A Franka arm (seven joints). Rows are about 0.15 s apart.
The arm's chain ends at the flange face. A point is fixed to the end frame.
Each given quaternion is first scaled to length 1.
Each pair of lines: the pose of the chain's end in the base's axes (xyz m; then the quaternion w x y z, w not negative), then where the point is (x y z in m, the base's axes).
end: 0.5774 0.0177 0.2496 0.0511 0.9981 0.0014 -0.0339
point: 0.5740 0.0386 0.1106
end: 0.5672 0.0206 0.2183 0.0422 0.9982 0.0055 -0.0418
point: 0.5614 0.0440 0.0798
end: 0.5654 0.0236 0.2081 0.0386 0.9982 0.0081 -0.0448
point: 0.5586 0.0480 0.0698
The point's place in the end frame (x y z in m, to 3 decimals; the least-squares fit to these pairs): 0.006 -0.035 0.136
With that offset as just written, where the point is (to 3 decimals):
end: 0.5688 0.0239 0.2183 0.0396 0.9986 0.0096 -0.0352
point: 0.565 0.048 0.080
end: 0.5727 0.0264 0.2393 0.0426 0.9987 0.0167 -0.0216
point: 0.572 0.050 0.101
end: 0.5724 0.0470 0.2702 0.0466 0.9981 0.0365 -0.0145
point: 0.572 0.069 0.131
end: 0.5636 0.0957 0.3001 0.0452 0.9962 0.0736 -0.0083
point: 0.563 0.119 0.161
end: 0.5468 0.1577 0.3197 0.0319 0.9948 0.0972 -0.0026
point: 0.546 0.184 0.182
